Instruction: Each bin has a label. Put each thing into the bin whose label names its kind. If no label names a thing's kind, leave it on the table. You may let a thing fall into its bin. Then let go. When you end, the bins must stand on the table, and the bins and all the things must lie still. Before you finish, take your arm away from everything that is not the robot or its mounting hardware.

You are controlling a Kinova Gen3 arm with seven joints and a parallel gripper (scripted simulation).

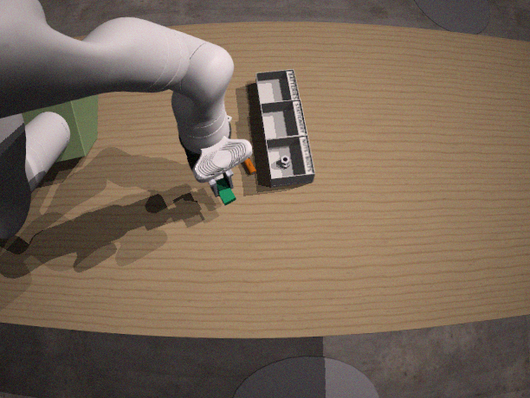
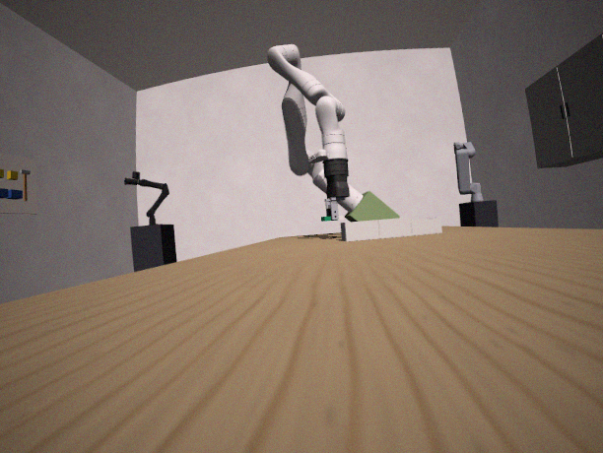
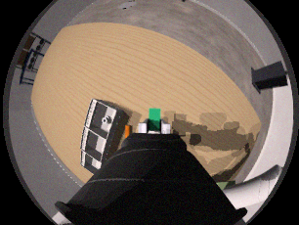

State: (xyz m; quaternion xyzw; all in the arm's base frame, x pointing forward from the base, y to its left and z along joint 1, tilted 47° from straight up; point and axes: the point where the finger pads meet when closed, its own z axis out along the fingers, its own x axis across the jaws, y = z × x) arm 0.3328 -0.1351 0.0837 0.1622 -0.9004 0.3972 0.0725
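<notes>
The orange battery lies 6 cm ahead of my hand, 6 cm to the left of it and 7 cm below it. From my hand the other things lie so: green block 1 cm to the left, 1 cm below.
</notes>
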